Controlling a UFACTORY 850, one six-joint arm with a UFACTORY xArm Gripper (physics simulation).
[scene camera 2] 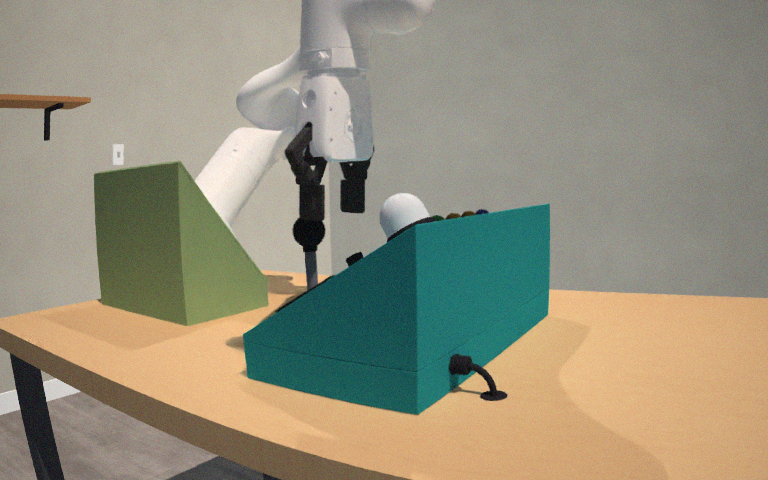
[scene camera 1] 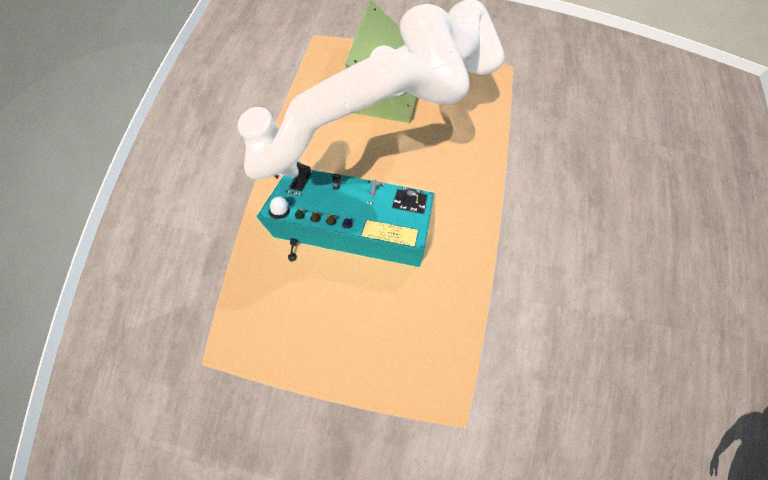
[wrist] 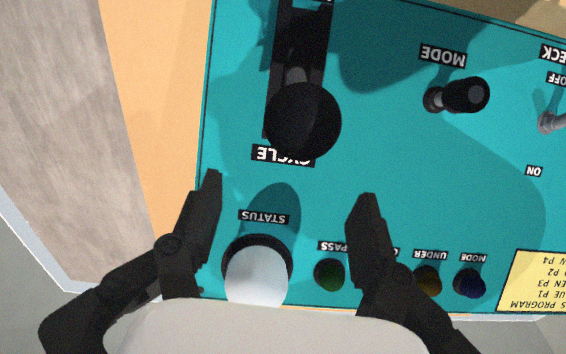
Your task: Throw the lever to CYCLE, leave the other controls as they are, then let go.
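The teal console stands on the table. Its lever has a round black knob on a grey shaft. In the wrist view the knob is at the CYCLE end of the black slot, partly over the CYCLE label. My gripper is open and empty. It stands above the knob, with both fingertips clear of it in the wrist view. The MODE switch and a metal toggle stand beside the lever. The gripper is hidden behind the arm in scene camera 1.
A white status lamp rises near the fingers. Several coloured buttons, a rotary selector and a yellow label are on the console. A green wedge-shaped box stands by the arm. A black cable leaves the console's back.
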